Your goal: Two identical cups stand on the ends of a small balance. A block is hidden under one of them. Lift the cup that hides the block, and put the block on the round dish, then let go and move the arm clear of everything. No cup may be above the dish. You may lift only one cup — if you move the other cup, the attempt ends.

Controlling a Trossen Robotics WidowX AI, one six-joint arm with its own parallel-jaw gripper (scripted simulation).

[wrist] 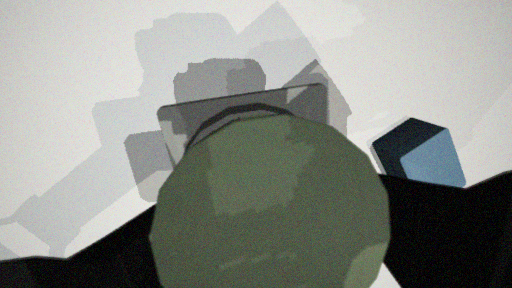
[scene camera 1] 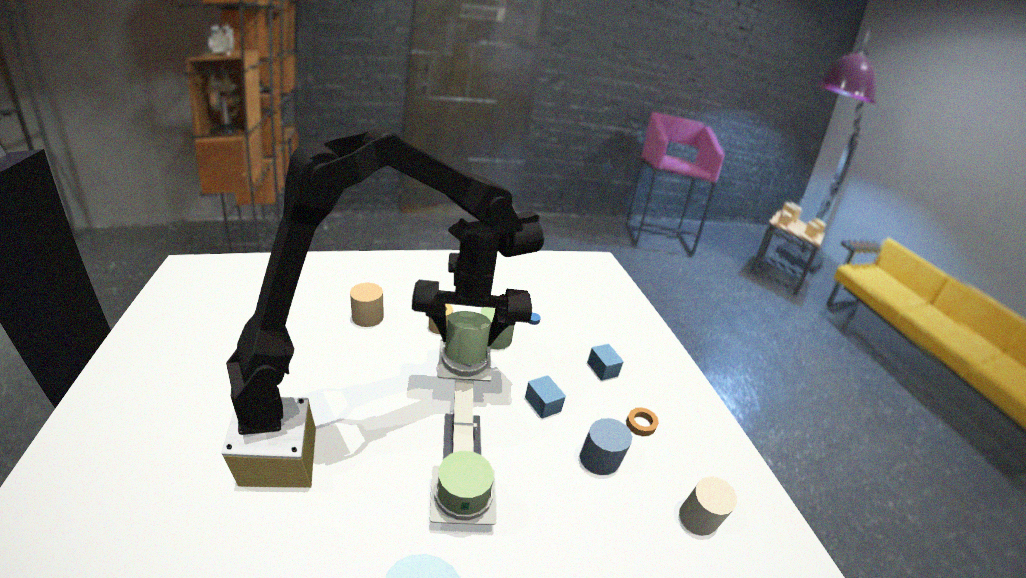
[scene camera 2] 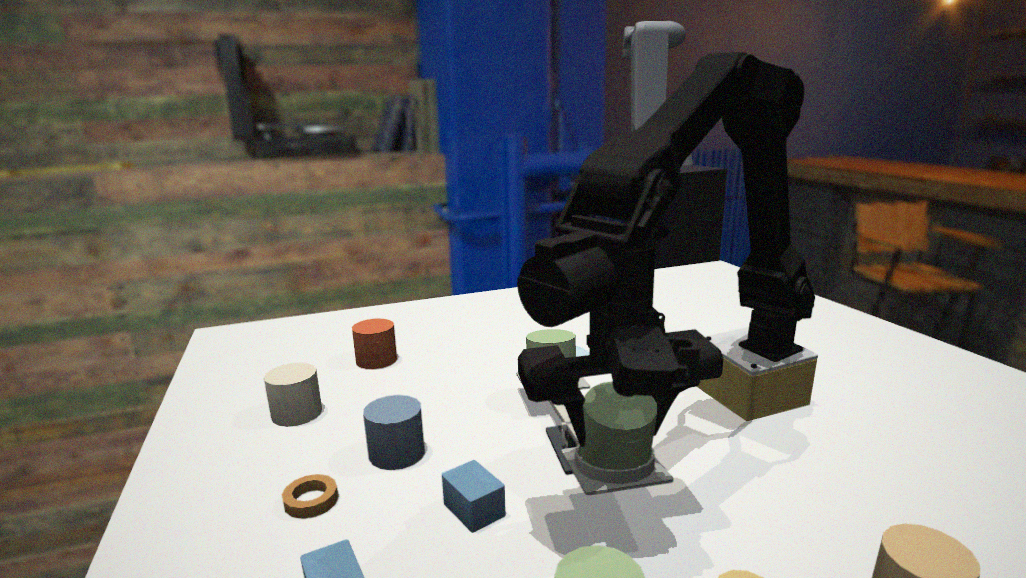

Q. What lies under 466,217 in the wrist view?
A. The gripper.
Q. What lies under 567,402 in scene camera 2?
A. The gripper.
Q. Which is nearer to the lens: the balance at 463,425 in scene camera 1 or the tan cylinder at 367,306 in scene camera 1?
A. The balance.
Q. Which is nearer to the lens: the balance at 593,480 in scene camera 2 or the blue-grey cylinder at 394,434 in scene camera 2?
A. The balance.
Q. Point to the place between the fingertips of the gripper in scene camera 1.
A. At 466,343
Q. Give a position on a balance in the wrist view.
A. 183,124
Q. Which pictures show the blue-grey cylinder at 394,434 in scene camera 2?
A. Scene camera 1 and scene camera 2 only.
